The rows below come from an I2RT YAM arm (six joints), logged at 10 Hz.
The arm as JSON. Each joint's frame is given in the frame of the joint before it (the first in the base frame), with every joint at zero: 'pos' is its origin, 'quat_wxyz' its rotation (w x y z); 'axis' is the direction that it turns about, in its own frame. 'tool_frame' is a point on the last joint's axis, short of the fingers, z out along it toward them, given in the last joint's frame.
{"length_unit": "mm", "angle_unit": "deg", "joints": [
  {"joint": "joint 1", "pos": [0.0, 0.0, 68.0], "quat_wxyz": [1.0, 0.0, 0.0, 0.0], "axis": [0.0, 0.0, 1.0]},
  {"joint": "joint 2", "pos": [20.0, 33.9, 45.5], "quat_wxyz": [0.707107, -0.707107, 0.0, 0.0], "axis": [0.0, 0.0, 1.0]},
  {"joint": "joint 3", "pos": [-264.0, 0.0, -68.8], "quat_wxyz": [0.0, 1.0, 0.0, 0.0], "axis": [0.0, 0.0, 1.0]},
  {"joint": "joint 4", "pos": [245.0, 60.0, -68.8], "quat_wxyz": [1.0, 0.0, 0.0, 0.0], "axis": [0.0, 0.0, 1.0]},
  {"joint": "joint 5", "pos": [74.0, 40.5, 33.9], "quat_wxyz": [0.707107, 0.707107, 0.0, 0.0], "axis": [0.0, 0.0, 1.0]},
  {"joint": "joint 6", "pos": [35.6, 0.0, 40.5], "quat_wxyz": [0.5, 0.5, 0.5, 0.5], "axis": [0.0, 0.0, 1.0]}
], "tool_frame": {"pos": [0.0, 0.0, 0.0], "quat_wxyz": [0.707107, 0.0, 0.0, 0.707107]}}
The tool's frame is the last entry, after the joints.
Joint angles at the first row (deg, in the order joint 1, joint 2, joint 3, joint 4, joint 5, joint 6):
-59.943 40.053 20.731 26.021 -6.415 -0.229
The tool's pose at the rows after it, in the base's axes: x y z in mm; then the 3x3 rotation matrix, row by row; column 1 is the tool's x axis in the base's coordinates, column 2 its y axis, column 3 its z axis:
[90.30, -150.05, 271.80], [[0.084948, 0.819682, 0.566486], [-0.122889, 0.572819, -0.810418], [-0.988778, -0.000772, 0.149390]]
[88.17, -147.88, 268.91], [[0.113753, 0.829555, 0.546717], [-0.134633, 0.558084, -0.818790], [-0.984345, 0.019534, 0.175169]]
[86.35, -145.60, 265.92], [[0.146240, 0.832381, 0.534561], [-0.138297, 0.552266, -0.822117], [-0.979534, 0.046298, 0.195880]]
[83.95, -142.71, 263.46], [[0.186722, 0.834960, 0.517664], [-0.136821, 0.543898, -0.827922], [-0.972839, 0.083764, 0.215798]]
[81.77, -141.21, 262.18], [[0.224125, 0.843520, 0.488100], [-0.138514, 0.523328, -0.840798], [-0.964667, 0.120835, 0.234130]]
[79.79, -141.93, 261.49], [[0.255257, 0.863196, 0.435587], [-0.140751, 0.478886, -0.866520], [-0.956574, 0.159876, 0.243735]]
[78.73, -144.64, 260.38], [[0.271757, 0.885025, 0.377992], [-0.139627, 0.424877, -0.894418], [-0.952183, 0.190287, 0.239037]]
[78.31, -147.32, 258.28], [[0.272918, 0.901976, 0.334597], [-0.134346, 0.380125, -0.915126], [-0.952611, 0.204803, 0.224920]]
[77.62, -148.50, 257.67], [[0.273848, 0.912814, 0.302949], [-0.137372, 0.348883, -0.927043], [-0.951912, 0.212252, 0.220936]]
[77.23, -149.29, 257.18], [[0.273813, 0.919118, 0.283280], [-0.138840, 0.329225, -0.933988], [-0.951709, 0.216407, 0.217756]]
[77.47, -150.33, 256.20], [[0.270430, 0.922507, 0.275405], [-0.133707, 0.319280, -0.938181], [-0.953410, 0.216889, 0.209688]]
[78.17, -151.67, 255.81], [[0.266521, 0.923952, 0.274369], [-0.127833, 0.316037, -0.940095], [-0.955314, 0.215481, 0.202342]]
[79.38, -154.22, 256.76], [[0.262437, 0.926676, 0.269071], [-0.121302, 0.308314, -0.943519], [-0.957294, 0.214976, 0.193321]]
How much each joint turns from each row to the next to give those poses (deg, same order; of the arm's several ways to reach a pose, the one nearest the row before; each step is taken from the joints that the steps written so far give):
-0.001 -0.678 -0.940 2.186 1.573 0.918
0.001 -0.765 -1.442 2.163 1.224 1.092
0.000 -0.767 -1.333 1.768 0.700 1.508
-0.002 -1.155 -1.247 1.249 1.003 2.056
0.002 -0.678 -0.852 1.246 1.838 1.813
0.001 0.087 -0.394 1.071 3.345 1.508
-0.001 0.916 -0.022 0.742 3.671 0.918
0.000 0.963 0.000 0.220 2.776 0.284
0.000 0.396 0.002 0.241 1.945 0.022
-0.002 0.282 -0.002 0.152 1.201 0.001
0.002 0.415 0.045 -0.088 0.526 -0.001
0.000 0.568 0.198 -0.067 0.110 -0.022
-0.002 1.006 0.633 -0.152 0.369 0.001

